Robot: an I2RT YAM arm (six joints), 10 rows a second.
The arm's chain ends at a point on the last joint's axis. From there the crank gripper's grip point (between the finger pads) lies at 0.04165 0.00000 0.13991 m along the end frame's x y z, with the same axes.
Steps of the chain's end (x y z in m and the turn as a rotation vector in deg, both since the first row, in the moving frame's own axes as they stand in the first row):
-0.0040, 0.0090, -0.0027, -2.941, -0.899, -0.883
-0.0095, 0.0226, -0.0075, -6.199, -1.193, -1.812
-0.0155, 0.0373, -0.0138, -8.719, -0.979, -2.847
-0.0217, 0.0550, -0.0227, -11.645, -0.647, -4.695
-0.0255, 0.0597, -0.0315, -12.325, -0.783, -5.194
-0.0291, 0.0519, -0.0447, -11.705, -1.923, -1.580
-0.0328, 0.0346, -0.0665, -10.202, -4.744, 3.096
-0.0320, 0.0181, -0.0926, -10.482, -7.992, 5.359
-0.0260, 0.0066, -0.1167, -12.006, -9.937, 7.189
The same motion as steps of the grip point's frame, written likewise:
-0.0061, 0.0156, -0.0022, -2.941, -0.899, -0.883
-0.0122, 0.0365, -0.0074, -6.199, -1.193, -1.812
-0.0174, 0.0566, -0.0146, -8.719, -0.979, -2.847
-0.0222, 0.0799, -0.0248, -11.645, -0.647, -4.695
-0.0262, 0.0859, -0.0338, -12.325, -0.783, -5.194
-0.0334, 0.0793, -0.0462, -11.705, -1.923, -1.580
-0.0452, 0.0616, -0.0660, -10.202, -4.744, 3.096
-0.0531, 0.0469, -0.0909, -10.482, -7.992, 5.359
-0.0527, 0.0399, -0.1153, -12.006, -9.937, 7.189

